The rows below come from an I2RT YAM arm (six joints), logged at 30 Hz.
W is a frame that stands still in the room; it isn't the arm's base.
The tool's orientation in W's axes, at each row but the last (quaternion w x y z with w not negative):
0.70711, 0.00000, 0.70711, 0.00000
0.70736, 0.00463, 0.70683, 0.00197
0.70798, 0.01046, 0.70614, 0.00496
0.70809, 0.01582, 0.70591, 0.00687
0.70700, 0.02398, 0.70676, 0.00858
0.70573, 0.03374, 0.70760, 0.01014
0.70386, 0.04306, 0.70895, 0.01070
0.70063, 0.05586, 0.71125, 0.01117
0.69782, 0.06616, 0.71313, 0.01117
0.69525, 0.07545, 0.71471, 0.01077
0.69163, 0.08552, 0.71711, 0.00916
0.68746, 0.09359, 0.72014, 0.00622
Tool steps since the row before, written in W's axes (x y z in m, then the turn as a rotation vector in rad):
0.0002, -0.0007, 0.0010, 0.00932, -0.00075, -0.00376
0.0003, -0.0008, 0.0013, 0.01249, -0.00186, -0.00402
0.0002, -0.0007, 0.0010, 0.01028, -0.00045, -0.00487
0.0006, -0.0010, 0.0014, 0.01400, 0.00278, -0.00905
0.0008, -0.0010, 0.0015, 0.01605, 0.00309, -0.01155
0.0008, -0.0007, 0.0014, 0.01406, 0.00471, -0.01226
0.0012, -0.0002, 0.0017, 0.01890, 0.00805, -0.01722
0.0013, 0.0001, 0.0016, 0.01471, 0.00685, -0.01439
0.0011, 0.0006, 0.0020, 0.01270, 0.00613, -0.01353
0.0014, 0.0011, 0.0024, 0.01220, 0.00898, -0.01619
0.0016, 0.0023, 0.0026, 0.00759, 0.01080, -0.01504
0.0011, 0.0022, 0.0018, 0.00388, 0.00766, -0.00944
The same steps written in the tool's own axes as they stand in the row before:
-0.0010, -0.0007, 0.0002, 0.00376, -0.00075, 0.00932
-0.0013, -0.0008, 0.0003, 0.00401, -0.00185, 0.01249
-0.0010, -0.0007, 0.0002, 0.00489, -0.00048, 0.01027
-0.0014, -0.0009, 0.0006, 0.00918, 0.00266, 0.01394
-0.0015, -0.0009, 0.0008, 0.01169, 0.00290, 0.01598
-0.0014, -0.0006, 0.0008, 0.01251, 0.00441, 0.01394
-0.0017, 0.0000, 0.0012, 0.01768, 0.00758, 0.01867
-0.0016, 0.0003, 0.0013, 0.01480, 0.00639, 0.01451
-0.0019, 0.0009, 0.0010, 0.01390, 0.00561, 0.01254
-0.0023, 0.0015, 0.0012, 0.01690, 0.00806, 0.01187
-0.0023, 0.0028, 0.0012, 0.01614, 0.00950, 0.00705
-0.0015, 0.0025, 0.0007, 0.01029, 0.00672, 0.00345

